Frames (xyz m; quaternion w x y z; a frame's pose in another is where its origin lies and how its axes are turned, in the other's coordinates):
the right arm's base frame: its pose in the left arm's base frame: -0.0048 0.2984 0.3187 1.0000 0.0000 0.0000 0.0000
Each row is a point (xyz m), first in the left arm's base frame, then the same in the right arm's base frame.
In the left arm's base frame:
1: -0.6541 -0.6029 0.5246
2: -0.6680 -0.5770 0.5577
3: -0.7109 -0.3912 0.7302
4: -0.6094 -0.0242 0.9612
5: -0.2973 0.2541 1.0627
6: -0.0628 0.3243 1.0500
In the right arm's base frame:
1: -0.6493 -0.9013 0.2059
2: -0.6632 -0.8754 0.2390
3: -0.7061 -0.6896 0.4115
4: -0.6046 -0.3226 0.6425
5: -0.2925 -0.0443 0.7440
6: -0.0580 0.0259 0.7313

